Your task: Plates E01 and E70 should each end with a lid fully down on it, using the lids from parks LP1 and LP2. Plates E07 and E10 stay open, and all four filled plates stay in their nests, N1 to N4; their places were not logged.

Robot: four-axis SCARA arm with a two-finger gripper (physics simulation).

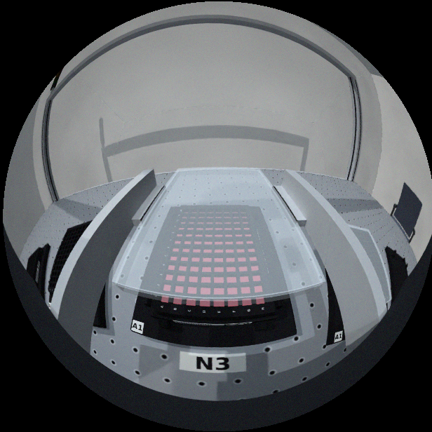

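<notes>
My gripper (218, 176) is shut on a clear lid (220, 187), with one finger along each side edge. The lid looks level and hangs above nest N3 (284, 326). A dark plate with pink wells (219, 302) sits in that nest and shows mostly through the lid; its front row shows below the lid's near edge. There is a gap between lid and plate. The plate's own code cannot be read. The N3 label (212, 362) lies in front of the nest.
At the left, beyond the finger, stand a dark gridded plate (70, 247) and another dark holder (37, 270). At the right, a dark nest with an A1 tag (338, 336) and a pale, clear-edged thing (369, 250) are partly hidden by the finger. A dark panel (408, 207) stands farther right.
</notes>
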